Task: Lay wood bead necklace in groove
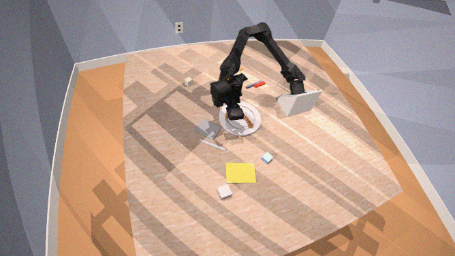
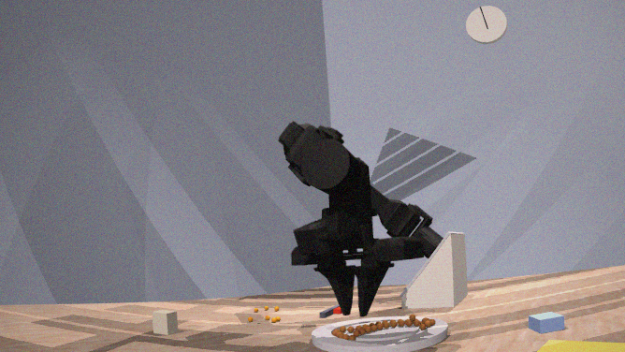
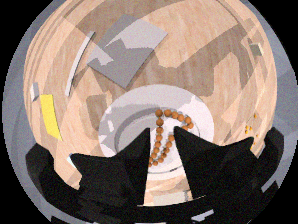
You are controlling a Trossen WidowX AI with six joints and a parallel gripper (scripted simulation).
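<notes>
Right now my gripper tip is 11 cm short of the grey sheet, 3 cm to the right of it and 4 cm above it. Round my gripper tip: yellow sheet (4 cm ahead, 27 cm to the left, 4 cm below); blue block (9 cm behind, 24 cm to the left, 3 cm below); stick (11 cm ahead, 12 cm to the left, 4 cm below).
</notes>
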